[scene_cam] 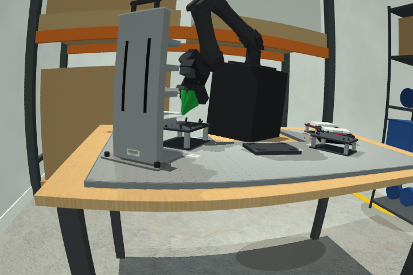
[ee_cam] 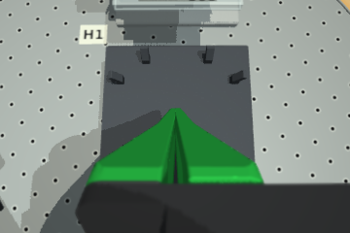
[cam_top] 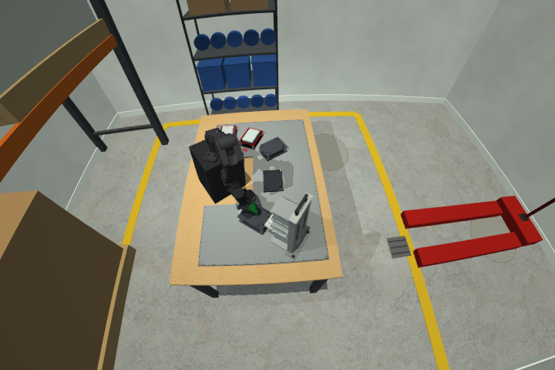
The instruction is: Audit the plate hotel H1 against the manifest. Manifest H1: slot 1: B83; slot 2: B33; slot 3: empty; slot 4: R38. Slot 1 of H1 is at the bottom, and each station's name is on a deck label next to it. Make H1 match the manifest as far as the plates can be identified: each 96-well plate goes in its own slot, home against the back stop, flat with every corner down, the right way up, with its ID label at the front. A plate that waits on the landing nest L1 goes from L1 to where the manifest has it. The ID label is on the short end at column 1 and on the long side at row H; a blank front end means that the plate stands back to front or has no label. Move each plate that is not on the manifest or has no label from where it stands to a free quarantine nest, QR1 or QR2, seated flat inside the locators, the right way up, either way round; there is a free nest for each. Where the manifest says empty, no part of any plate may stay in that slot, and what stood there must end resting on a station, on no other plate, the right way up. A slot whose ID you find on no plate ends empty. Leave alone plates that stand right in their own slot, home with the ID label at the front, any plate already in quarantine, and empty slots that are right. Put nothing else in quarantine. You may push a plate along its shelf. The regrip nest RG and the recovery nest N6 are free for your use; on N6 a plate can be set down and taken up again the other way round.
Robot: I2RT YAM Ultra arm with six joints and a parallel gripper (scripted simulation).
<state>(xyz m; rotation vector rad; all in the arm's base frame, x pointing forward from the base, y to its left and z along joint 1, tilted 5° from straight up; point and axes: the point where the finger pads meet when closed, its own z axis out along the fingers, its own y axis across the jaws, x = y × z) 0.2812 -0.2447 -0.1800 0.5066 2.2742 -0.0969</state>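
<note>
My gripper is now 10 mm past the dark regrip nest and 50 mm above it. The rest, counted from my hand: RG label: 110 mm behind, 40 mm to the left, 100 mm below; then grey plate hotel H1: 230 mm ahead, 100 mm to the right, 90 mm above; then H1 deck label: 150 mm ahead, 40 mm to the left, 100 mm below.
</note>
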